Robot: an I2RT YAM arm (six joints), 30 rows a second.
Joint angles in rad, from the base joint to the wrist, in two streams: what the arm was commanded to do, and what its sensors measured. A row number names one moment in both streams.
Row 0, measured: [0.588 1.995 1.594 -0.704 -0.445 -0.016]
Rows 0 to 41, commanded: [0.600 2.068 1.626 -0.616 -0.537 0.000]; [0.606 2.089 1.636 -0.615 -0.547 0.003]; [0.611 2.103 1.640 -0.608 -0.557 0.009]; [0.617 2.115 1.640 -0.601 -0.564 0.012]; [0.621 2.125 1.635 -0.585 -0.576 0.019]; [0.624 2.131 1.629 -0.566 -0.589 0.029]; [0.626 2.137 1.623 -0.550 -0.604 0.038]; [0.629 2.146 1.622 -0.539 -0.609 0.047]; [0.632 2.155 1.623 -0.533 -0.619 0.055]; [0.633 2.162 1.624 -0.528 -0.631 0.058]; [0.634 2.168 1.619 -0.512 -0.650 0.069]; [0.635 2.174 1.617 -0.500 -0.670 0.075]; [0.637 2.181 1.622 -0.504 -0.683 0.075]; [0.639 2.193 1.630 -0.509 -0.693 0.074]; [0.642 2.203 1.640 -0.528 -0.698 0.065]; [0.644 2.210 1.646 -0.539 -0.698 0.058]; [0.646 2.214 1.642 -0.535 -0.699 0.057]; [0.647 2.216 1.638 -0.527 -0.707 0.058]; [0.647 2.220 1.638 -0.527 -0.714 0.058]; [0.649 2.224 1.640 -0.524 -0.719 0.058]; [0.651 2.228 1.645 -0.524 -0.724 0.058]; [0.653 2.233 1.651 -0.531 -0.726 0.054]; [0.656 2.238 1.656 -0.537 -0.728 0.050]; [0.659 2.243 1.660 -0.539 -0.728 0.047]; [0.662 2.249 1.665 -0.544 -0.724 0.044]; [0.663 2.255 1.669 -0.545 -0.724 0.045]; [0.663 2.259 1.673 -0.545 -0.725 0.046]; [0.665 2.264 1.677 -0.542 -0.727 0.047]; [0.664 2.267 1.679 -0.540 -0.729 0.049]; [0.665 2.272 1.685 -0.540 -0.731 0.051]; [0.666 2.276 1.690 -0.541 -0.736 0.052]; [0.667 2.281 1.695 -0.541 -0.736 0.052]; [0.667 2.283 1.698 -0.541 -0.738 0.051]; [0.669 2.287 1.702 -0.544 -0.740 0.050]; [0.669 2.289 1.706 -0.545 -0.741 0.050]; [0.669 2.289 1.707 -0.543 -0.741 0.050]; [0.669 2.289 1.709 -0.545 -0.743 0.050]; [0.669 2.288 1.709 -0.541 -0.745 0.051]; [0.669 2.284 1.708 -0.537 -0.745 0.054]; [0.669 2.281 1.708 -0.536 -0.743 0.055]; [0.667 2.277 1.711 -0.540 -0.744 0.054]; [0.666 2.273 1.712 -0.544 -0.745 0.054]
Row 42, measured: [0.667 2.284 1.700 -0.545 -0.723 0.067]
